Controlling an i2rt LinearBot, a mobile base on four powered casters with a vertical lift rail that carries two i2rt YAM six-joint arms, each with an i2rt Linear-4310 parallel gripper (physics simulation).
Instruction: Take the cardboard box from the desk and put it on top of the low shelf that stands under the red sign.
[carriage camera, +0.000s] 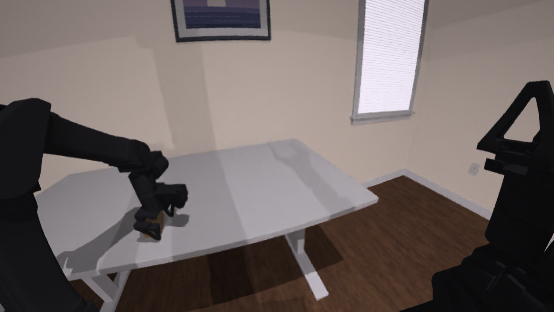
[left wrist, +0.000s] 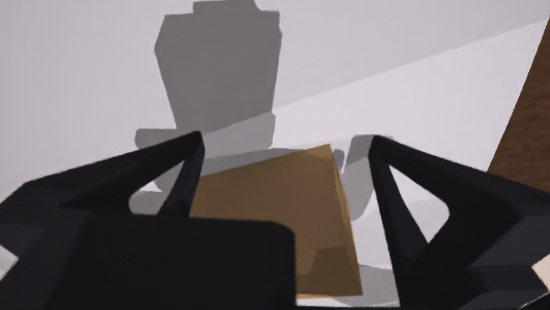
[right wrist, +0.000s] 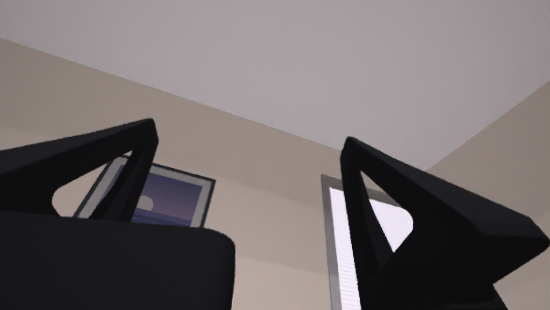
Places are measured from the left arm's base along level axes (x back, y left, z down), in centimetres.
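Where they show: left gripper, fingertip midpoint: (carriage camera: 165, 227) (left wrist: 286, 142); right gripper, fingertip midpoint: (right wrist: 251, 138).
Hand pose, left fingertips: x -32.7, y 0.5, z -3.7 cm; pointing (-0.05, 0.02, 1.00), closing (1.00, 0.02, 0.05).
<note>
After its pixels a point has its place.
The brown cardboard box (carriage camera: 159, 223) @(y 1.4, x -32.2, z -5.8 cm) (left wrist: 270, 200) @(y 1.7, x -33.2, z -6.8 cm) is on the desk (carriage camera: 270, 185) @(y -34.3, x -53.0, z -3.5 cm) (left wrist: 75, 75) @(y -3.3, x -43.9, z -3.5 cm), near its front edge at the left of the carriage view. My left gripper (carriage camera: 164, 226) @(y 0.5, x -32.7, z -3.7 cm) (left wrist: 286, 142) @(y 0.5, x -32.7, z -3.7 cm) is open and points down around the box. In the left wrist view the box shows between the fingers, close to the picture-left finger, with a gap to the picture-right one; the gripper body hides its lower left part. My right gripper (carriage camera: 539, 87) (right wrist: 251, 138) @(y -63.8, x -4.2, z -43.7 cm) is open and empty, raised and pointing up at the right. The low shelf and the red sign do not show.
A framed picture (carriage camera: 222, 34) @(y -13.5, x -104.0, z -72.0 cm) (right wrist: 205, 202) @(y -39.5, x -110.3, z -98.3 cm) and a window (carriage camera: 390, 60) @(y -149.6, x -139.0, z -63.0 cm) (right wrist: 345, 250) @(y -122.3, x -132.4, z -89.9 cm) are on the walls. Dark wood floor (carriage camera: 410, 235) @(y -144.0, x -66.7, z 68.5 cm) (left wrist: 530, 115) @(y 34.0, x 63.1, z 68.5 cm) lies beyond the desk edge. A desk leg (carriage camera: 306, 270) stands below the desk's right part.
</note>
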